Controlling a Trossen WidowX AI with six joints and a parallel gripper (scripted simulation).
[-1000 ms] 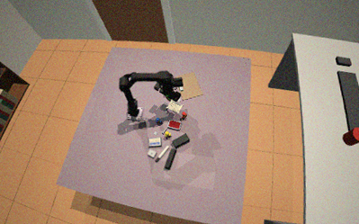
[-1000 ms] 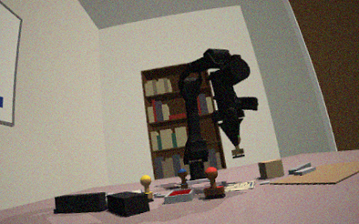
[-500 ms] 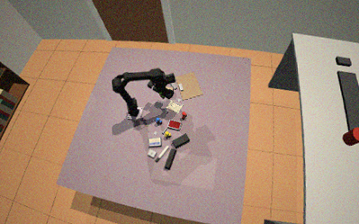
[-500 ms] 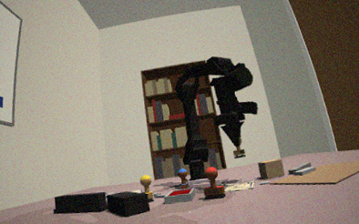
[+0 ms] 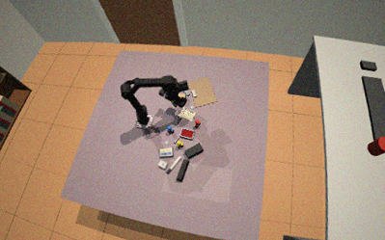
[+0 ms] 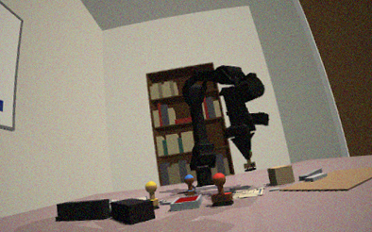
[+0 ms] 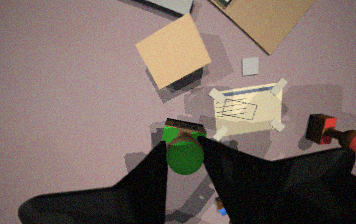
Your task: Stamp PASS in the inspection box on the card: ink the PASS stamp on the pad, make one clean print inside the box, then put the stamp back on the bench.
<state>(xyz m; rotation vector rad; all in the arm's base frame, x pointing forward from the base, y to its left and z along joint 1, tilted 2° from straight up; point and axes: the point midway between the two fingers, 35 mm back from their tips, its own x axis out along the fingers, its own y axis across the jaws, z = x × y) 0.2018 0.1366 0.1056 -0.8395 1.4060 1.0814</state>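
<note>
The tan block is 7 cm to the left of my gripper tip, 6 cm below it and 2 cm ahead of it. Also, from my gripper tip: green-knobbed stamp 1 cm below; then blue-knobbed stamp 18 cm to the right, 6 cm below, 1 cm ahead; then cream card 9 cm ahead, 8 cm below, 3 cm to the right.
</note>
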